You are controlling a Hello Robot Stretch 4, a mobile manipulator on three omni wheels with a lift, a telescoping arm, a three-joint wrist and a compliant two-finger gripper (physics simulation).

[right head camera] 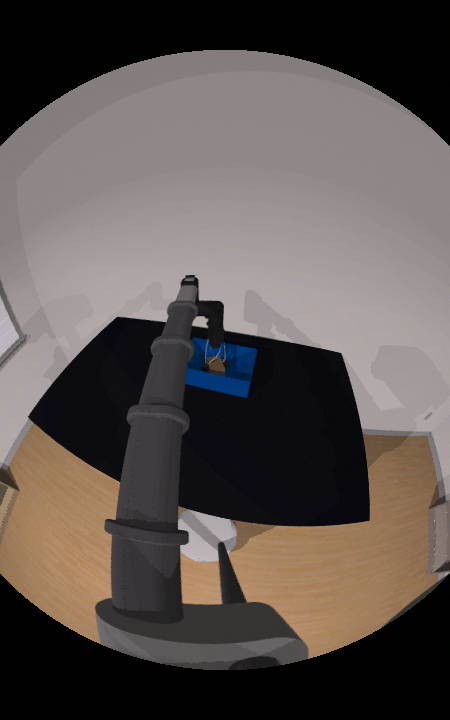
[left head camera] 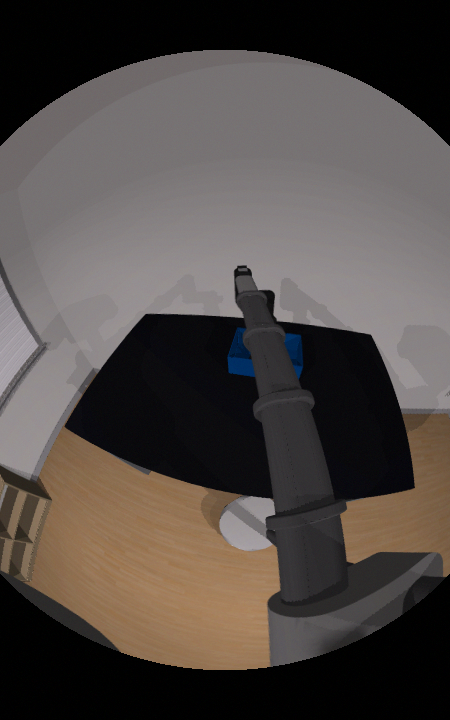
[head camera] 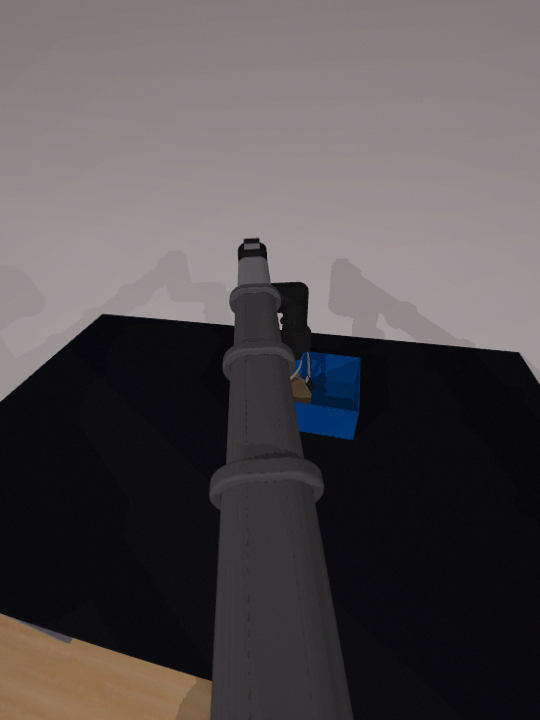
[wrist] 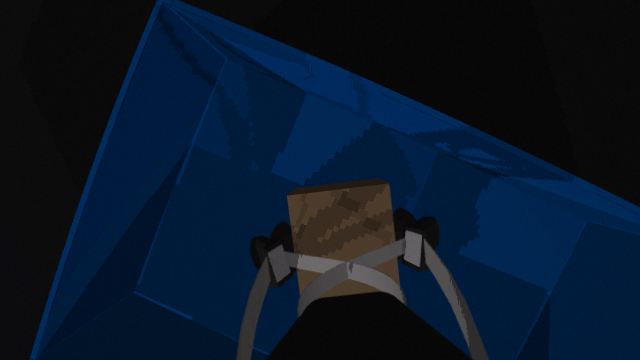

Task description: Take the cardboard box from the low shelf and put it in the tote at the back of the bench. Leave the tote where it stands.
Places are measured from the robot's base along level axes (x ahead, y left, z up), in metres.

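Pixels of known places: gripper, fingertip midpoint: (wrist: 343,235); robot's base at its link origin: (right head camera: 205,532) (left head camera: 250,521).
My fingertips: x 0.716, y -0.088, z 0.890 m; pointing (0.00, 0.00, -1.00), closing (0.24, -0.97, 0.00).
For each thing: its top centre in the pictures, then the offset to it from my fingertips. Level surfaces: height alone.
- brown cardboard box at its top centre: (wrist: 346,264) (head camera: 294,384) (right head camera: 215,362) dy -0.001, dx -0.006, dz +0.050 m
- blue tote at its top centre: (wrist: 370,322) (head camera: 299,374) (right head camera: 217,356) (left head camera: 266,344) dy -0.012, dx -0.018, dz +0.097 m
- black bench top at its surface level: dz -0.003 m
The brown cardboard box (head camera: 301,391) (right head camera: 215,365) (wrist: 345,225) is between the fingers of my gripper (right head camera: 214,366) (wrist: 343,235), which is shut on it with a dark fingertip pressed to each side. The blue tote (head camera: 327,420) (left head camera: 241,366) (right head camera: 218,383) (wrist: 107,130) stands at the back of the black bench. The box is inside the tote's outline, low between its walls; whether its underside touches the tote floor cannot be told. In the left head camera view the arm hides the box and the fingers.
The black bench top (head camera: 145,494) (left head camera: 175,403) (right head camera: 286,435) spreads around the tote, with the wall close behind it. The extended arm (head camera: 273,581) (left head camera: 297,456) (right head camera: 153,451) crosses above the bench. A white round object (left head camera: 244,525) (right head camera: 206,541) is by the front edge. A shelf unit (left head camera: 32,525) stands at the left.
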